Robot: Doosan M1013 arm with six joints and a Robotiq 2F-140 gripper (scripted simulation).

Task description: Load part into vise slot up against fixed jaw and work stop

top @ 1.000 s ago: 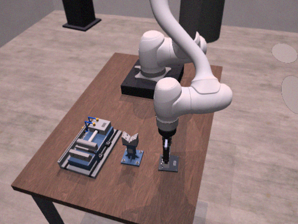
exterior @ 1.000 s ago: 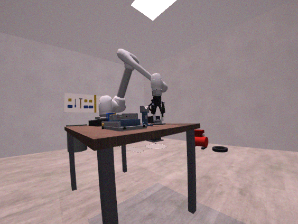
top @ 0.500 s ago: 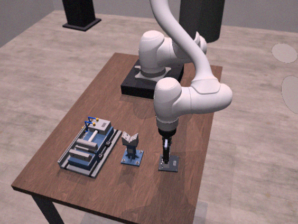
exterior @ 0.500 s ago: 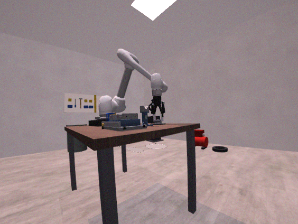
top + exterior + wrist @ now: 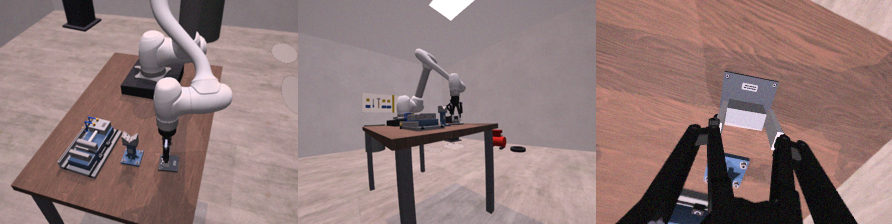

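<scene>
Right now my hand is 10 mm to the left of the part and 30 mm above it. From my hand the other things lie so: air cylinder: 20 mm behind, 380 mm to the right, 20 mm above; vise: 80 mm ahead, 370 mm to the right, 20 mm below; work stop: 140 mm ahead, 310 mm to the right, 30 mm above.
</scene>
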